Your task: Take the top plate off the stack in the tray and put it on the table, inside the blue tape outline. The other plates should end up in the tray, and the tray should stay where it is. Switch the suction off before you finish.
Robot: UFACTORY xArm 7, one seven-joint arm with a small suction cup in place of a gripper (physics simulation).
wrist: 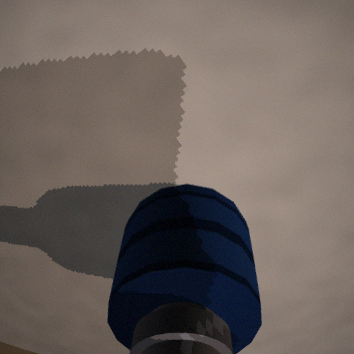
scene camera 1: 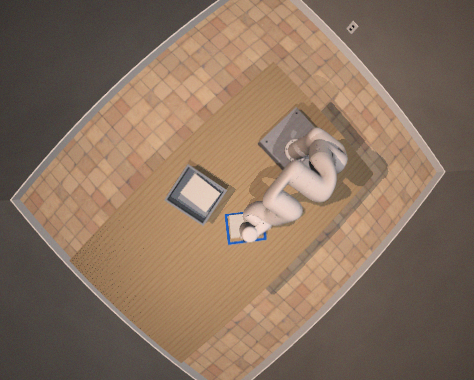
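Seen in the pictures: end effector, tool point: (wrist: pixel 185 220); arm's base, origin of the base link: (scene camera 1: pixel 295 151).
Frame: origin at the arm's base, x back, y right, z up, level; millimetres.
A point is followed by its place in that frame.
A flat off-white plate (scene camera 1: pixel 235 227) @(z -51, x -523, y 15 mm) shows partly beneath the arm's end, inside the blue tape outline (scene camera 1: pixel 228 235) @(z -62, x -583, y 18 mm). In the wrist view the plate (wrist: pixel 280 125) @(z -50, x -520, y -20 mm) fills most of the picture. My gripper, a blue suction cup (wrist: pixel 185 190), is against the plate's top face, its shadow meeting its rim, and appears shut on it. In the scene view the cup is hidden under the wrist. Whether the plate's underside touches the table cannot be seen. The grey tray (scene camera 1: pixel 178 206) @(z -29, x -608, y 329 mm) stands to the left, with another off-white plate (scene camera 1: pixel 202 193) @(z -40, x -478, y 267 mm) on top of what it holds.
The arm's grey base plate (scene camera 1: pixel 280 135) @(z 2, x 16, y 116 mm) is fixed on the wooden table (scene camera 1: pixel 165 280) @(z -62, x -1004, y 153 mm), up and right of the tape outline. The tray's raised walls stand a short way up and left of the outline. The forearm covers the outline's upper right part.
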